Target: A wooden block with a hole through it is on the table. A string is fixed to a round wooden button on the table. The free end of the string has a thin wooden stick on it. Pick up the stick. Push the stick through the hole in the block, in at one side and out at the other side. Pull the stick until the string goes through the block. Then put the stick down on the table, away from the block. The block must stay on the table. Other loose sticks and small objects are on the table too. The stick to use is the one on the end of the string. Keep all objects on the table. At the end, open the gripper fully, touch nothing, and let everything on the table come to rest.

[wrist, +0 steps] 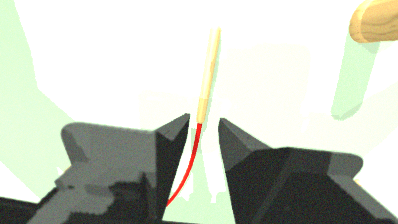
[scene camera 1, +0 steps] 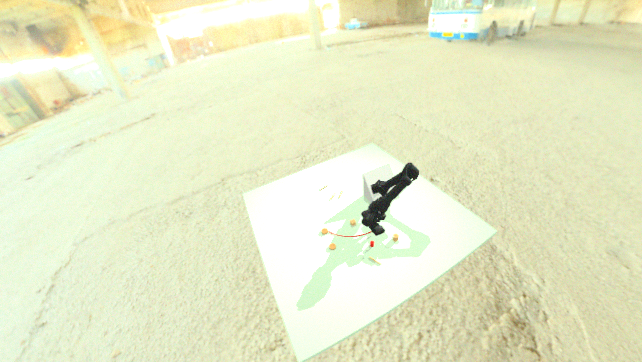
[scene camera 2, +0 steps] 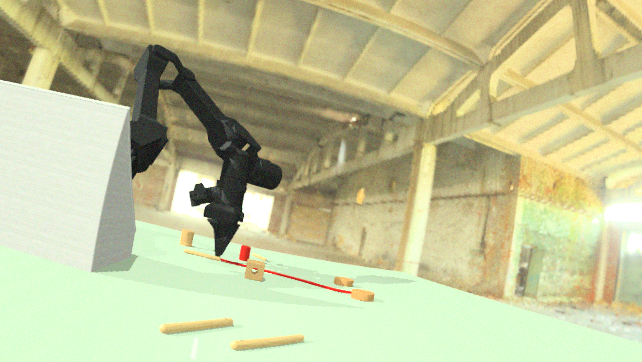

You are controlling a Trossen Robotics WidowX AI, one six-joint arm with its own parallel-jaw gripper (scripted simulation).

Labels:
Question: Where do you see a thin wooden stick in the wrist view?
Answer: At 215,32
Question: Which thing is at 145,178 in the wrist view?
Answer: My gripper.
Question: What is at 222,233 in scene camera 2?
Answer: My gripper.

